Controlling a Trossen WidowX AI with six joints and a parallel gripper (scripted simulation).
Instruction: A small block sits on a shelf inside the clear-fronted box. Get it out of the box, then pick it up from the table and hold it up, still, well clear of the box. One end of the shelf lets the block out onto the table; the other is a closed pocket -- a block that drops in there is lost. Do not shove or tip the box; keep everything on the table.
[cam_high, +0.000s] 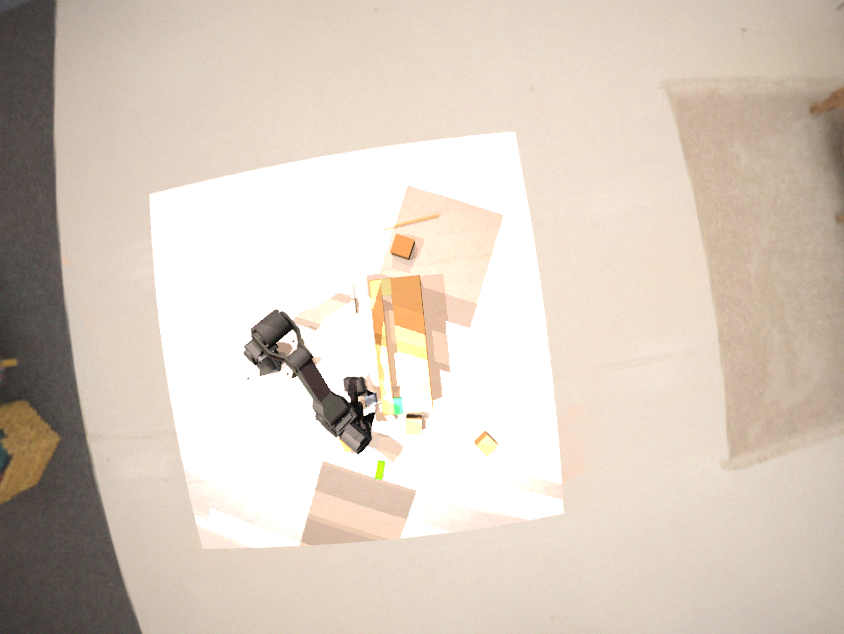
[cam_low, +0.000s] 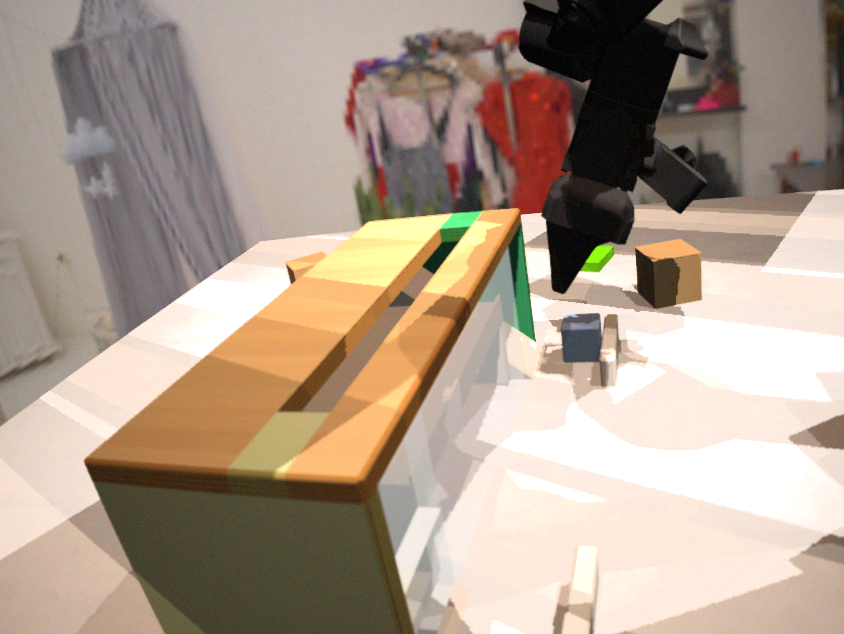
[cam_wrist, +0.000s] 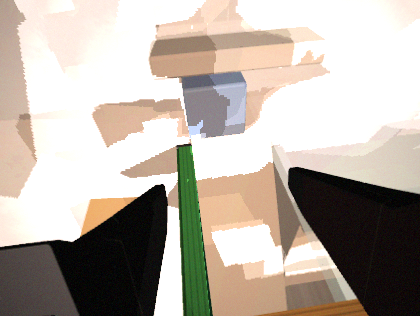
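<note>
Right now the small block is 10 mm behind my gripper tip and 60 mm below it. From my gripper tip the other things lie so: box 90 mm ahead, 150 mm to the left, 10 mm below.
</note>
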